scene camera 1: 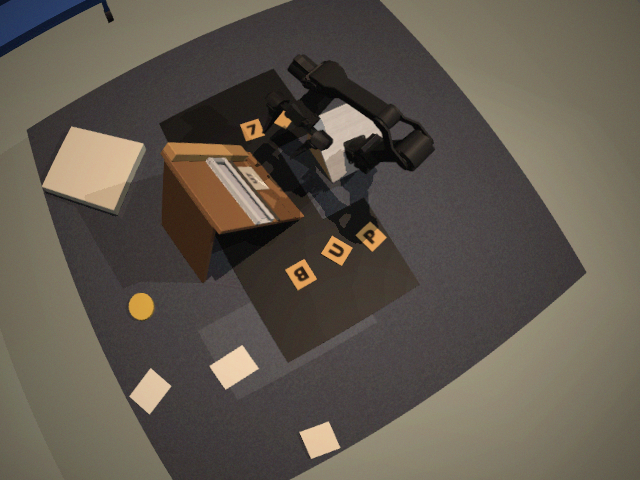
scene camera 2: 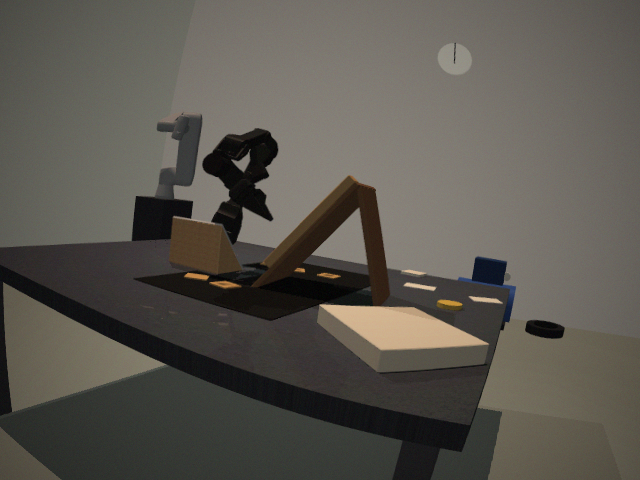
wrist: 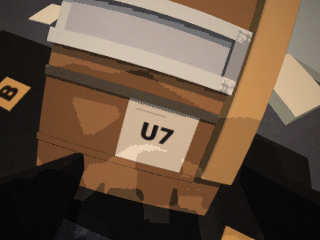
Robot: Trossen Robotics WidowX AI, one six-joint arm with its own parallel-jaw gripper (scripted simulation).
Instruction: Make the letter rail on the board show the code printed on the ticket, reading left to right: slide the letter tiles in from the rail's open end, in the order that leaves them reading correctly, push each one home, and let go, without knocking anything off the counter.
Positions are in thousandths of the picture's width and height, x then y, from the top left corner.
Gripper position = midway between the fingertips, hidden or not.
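There's a sloping brown board (scene camera 1: 318,401), and you can see it in scene camera 2 (scene camera 2: 537,420) and in the wrist view (wrist: 692,285) too. My gripper (scene camera 1: 432,303) is open and holds nothing, and it can also be seen in scene camera 2 (scene camera 2: 420,455) and in the wrist view (wrist: 517,702).
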